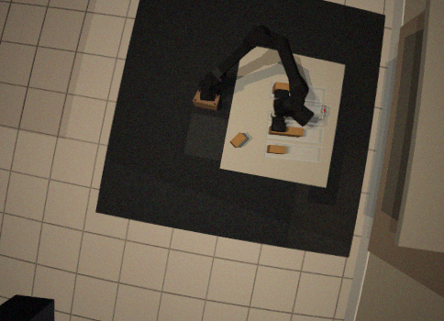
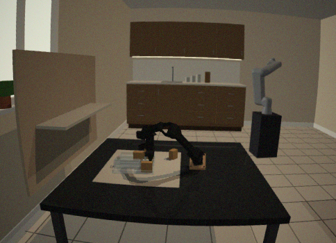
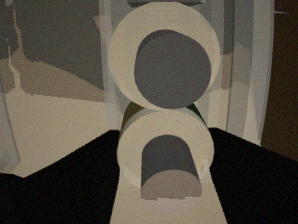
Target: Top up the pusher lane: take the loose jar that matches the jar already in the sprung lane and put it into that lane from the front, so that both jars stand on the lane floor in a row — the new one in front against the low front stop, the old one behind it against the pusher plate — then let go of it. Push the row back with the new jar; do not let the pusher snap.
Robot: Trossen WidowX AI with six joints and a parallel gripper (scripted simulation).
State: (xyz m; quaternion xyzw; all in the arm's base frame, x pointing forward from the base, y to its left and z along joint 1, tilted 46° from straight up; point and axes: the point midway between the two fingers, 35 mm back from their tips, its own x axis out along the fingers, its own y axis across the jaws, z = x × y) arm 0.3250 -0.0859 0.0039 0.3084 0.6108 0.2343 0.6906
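Now: the pusher lane 14 cm ahead of my gripper tip, 2 cm to the left of it and 1 cm below it. From my gripper tip the other things lie so: tan block (18 cm behind, 14 cm to the right, 1 cm above).
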